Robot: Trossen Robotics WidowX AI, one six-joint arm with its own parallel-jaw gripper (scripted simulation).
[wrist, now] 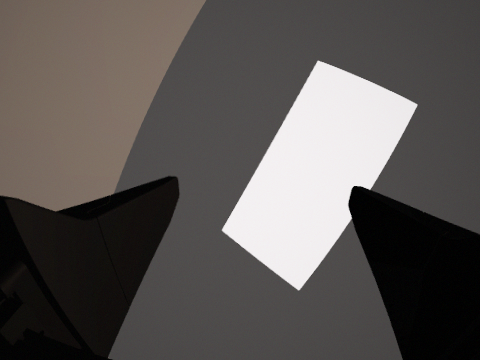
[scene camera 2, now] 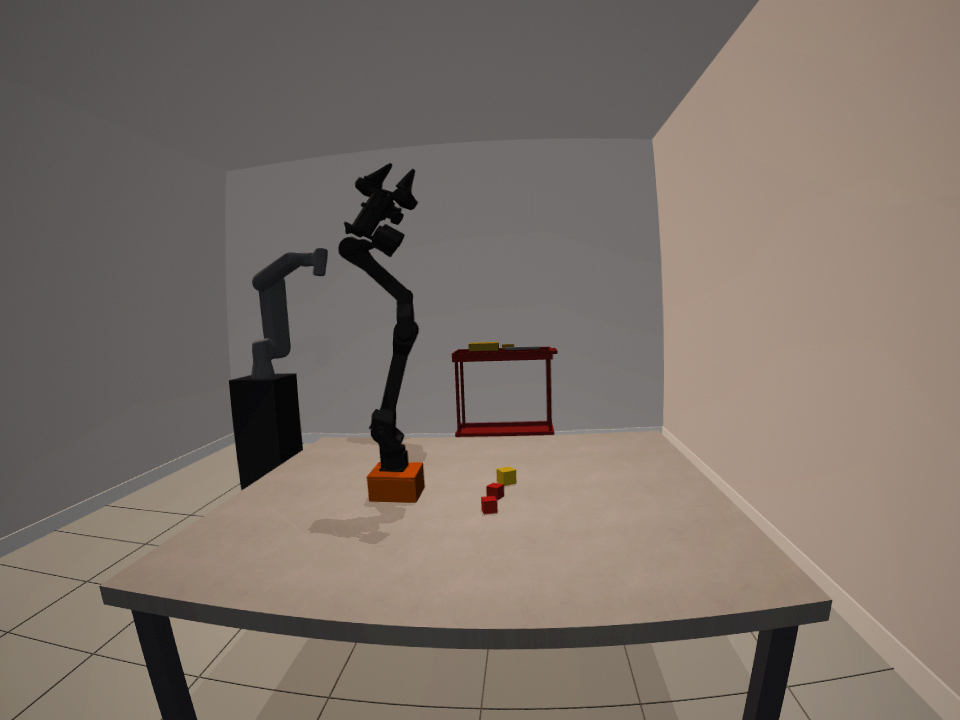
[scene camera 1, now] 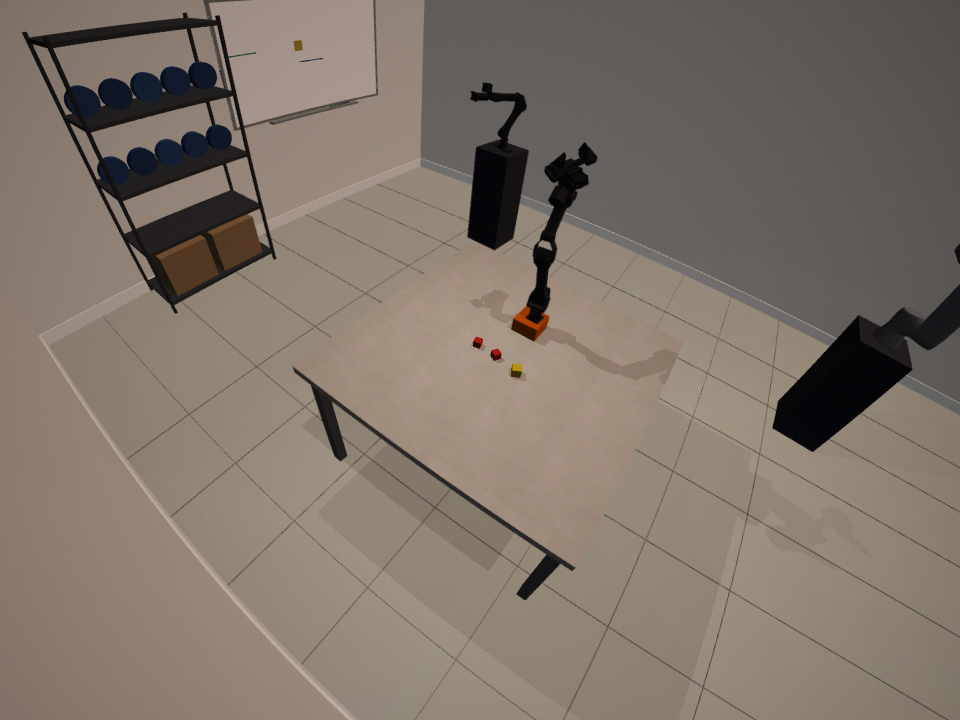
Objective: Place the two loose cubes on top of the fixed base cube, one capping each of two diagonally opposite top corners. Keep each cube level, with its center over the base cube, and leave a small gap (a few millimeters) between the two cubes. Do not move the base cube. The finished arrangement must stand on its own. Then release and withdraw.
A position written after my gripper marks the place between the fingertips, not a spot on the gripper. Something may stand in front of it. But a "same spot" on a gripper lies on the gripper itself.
Scene:
my gripper: wrist 264, 191; scene camera 2; scene camera 1
same spot on my gripper: [scene camera 2: 376, 179] = [scene camera 1: 581, 152]

